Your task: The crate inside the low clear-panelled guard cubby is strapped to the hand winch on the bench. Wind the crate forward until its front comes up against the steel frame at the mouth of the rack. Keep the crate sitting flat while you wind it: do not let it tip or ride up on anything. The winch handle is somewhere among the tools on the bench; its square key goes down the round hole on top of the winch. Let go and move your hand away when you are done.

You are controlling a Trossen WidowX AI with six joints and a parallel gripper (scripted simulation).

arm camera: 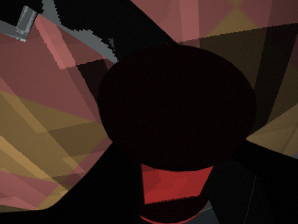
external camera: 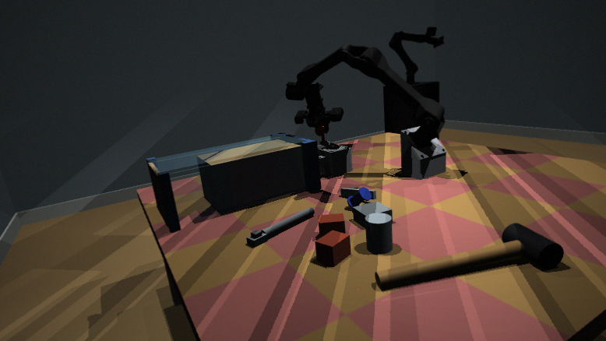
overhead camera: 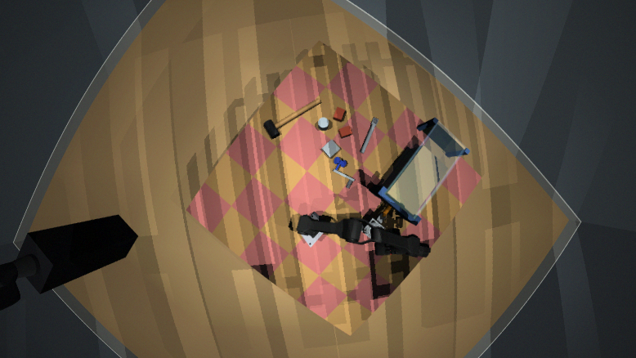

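The grey crank arm is 5 cm to the left of my gripper tip, 3 cm below it and 2 cm ahead of it. Also, from my gripper tip: grey winch 10 cm to the left, 10 cm below, 1 cm ahead; then red knob 1 cm to the left, 1 cm ahead; then clear-panelled cubby 43 cm ahead, 12 cm to the left, 1 cm below.
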